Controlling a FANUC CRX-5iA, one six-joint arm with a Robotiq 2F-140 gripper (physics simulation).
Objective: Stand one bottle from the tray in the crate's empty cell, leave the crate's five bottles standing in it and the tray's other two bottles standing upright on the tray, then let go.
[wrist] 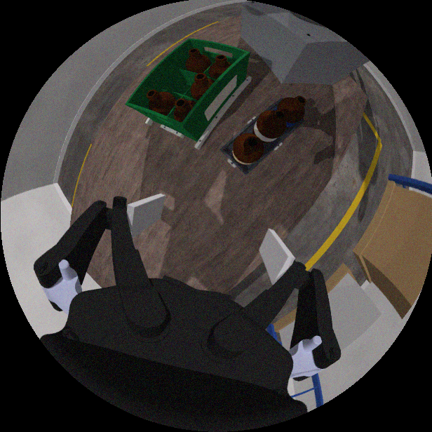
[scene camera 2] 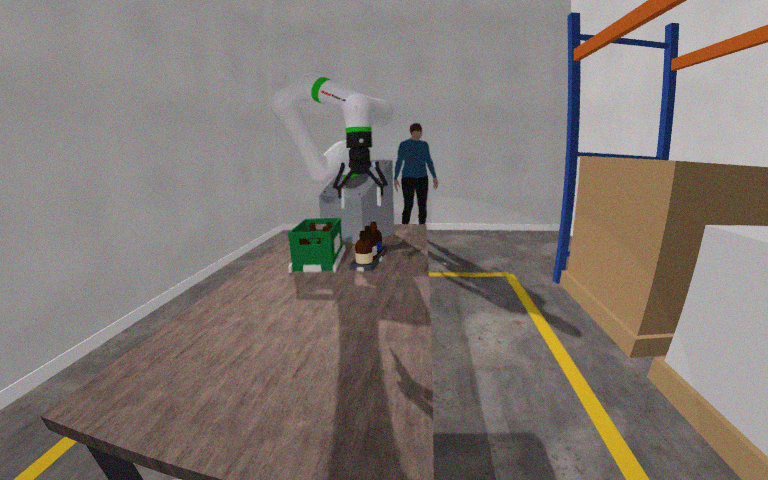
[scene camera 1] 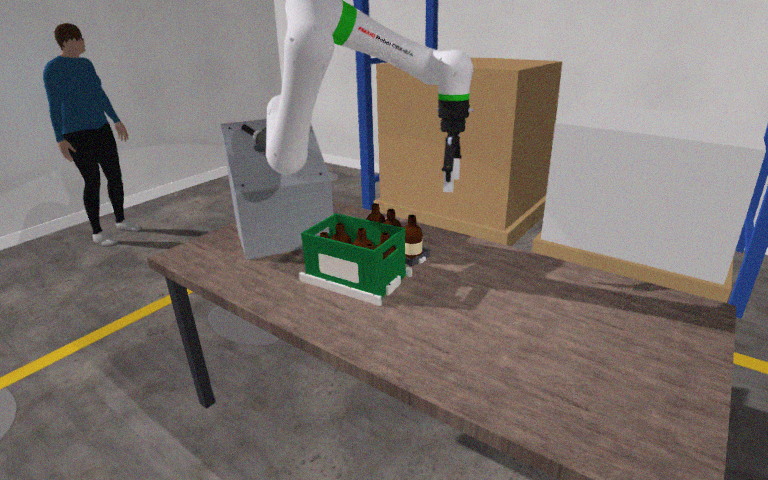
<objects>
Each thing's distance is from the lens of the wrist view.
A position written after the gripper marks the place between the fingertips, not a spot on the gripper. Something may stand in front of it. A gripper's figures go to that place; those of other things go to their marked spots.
gripper [wrist: 213, 223]: 0.18 m
cream-labelled bottle [wrist: 247, 148]: 0.32 m
</objects>
